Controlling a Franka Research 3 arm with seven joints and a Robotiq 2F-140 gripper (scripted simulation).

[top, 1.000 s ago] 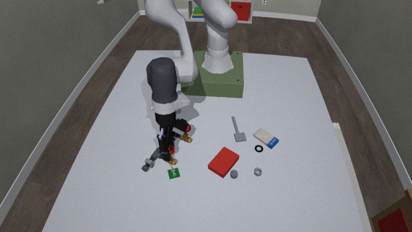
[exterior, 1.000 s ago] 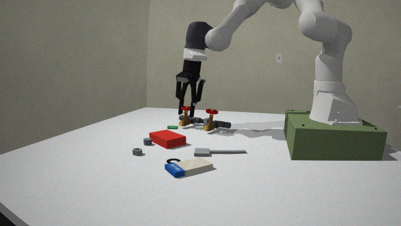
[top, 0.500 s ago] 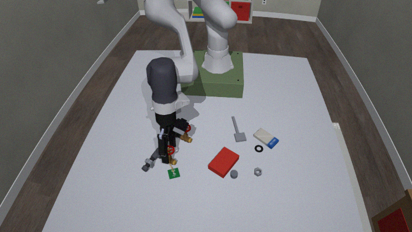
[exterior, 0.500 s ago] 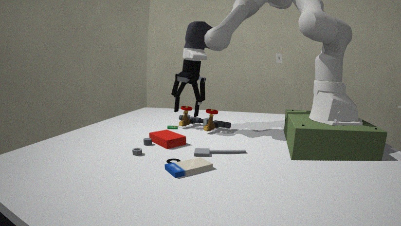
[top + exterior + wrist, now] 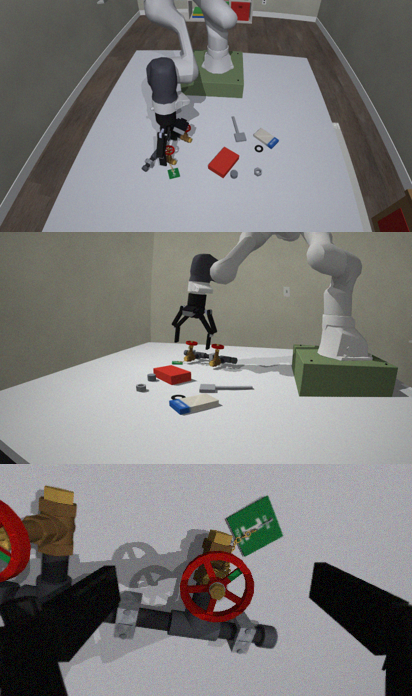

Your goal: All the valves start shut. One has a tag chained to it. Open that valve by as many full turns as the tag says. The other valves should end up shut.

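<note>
Now: hand 80 mm above the green tag, 70 mm short of it and 20 mm to the right of it. Also, from my hand: grey scraper (290 mm to the left, 190 mm behind, 80 mm below); then blue box (430 mm to the left, 150 mm behind, 80 mm below); then red block (230 mm to the left, 70 mm below).
</note>
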